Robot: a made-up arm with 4 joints. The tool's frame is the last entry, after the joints.
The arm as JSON. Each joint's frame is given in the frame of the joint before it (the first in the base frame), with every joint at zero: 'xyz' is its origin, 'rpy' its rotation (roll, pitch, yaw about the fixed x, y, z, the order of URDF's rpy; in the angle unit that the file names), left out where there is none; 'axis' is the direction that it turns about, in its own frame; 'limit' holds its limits. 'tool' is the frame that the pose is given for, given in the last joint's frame.
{
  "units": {
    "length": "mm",
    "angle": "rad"
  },
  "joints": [
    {
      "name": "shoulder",
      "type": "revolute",
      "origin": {
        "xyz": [
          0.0,
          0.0,
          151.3
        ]
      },
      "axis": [
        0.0,
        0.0,
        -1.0
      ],
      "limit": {
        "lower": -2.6,
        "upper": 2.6
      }
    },
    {
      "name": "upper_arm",
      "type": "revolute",
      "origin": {
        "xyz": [
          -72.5,
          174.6,
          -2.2
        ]
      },
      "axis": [
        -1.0,
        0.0,
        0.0
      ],
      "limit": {
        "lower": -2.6,
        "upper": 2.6
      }
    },
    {
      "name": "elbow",
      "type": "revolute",
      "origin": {
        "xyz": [
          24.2,
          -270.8,
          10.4
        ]
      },
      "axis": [
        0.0,
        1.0,
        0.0
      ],
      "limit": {
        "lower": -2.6,
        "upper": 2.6
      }
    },
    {
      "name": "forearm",
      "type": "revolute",
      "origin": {
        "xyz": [
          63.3,
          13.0,
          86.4
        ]
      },
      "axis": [
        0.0,
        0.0,
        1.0
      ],
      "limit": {
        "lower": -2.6,
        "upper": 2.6
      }
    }
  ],
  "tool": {
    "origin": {
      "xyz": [
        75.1,
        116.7,
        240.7
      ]
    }
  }
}
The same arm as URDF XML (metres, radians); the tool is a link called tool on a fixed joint. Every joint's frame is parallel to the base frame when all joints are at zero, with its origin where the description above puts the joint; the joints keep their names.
<robot name="arm">
  <joint name="tool_joint" type="fixed">
    <parent link="link4"/>
    <child link="tool"/>
    <origin xyz="0.0751 0.1167 0.2407" rpy="0 0 0"/>
  </joint>
  <joint name="forearm" type="revolute">
    <parent link="link3"/>
    <child link="link4"/>
    <origin xyz="0.0633 0.013 0.0864" rpy="0 0 0"/>
    <axis xyz="0 0 1"/>
    <limit lower="-2.6" upper="2.6"/>
  </joint>
  <joint name="elbow" type="revolute">
    <parent link="link2"/>
    <child link="link3"/>
    <origin xyz="0.0242 -0.2708 0.0104" rpy="0 0 0"/>
    <axis xyz="0 1 0"/>
    <limit lower="-2.6" upper="2.6"/>
  </joint>
  <joint name="upper_arm" type="revolute">
    <parent link="link1"/>
    <child link="link2"/>
    <origin xyz="-0.0725 0.1746 -0.0022" rpy="0 0 0"/>
    <axis xyz="-1 0 0"/>
    <limit lower="-2.6" upper="2.6"/>
  </joint>
  <joint name="shoulder" type="revolute">
    <parent link="base"/>
    <child link="link1"/>
    <origin xyz="0 0 0.1513" rpy="0 0 0"/>
    <axis xyz="0 0 -1"/>
    <limit lower="-2.6" upper="2.6"/>
  </joint>
  <link name="base"/>
  <link name="link1"/>
  <link name="link2"/>
  <link name="link3"/>
  <link name="link4"/>
  <link name="tool"/>
</robot>

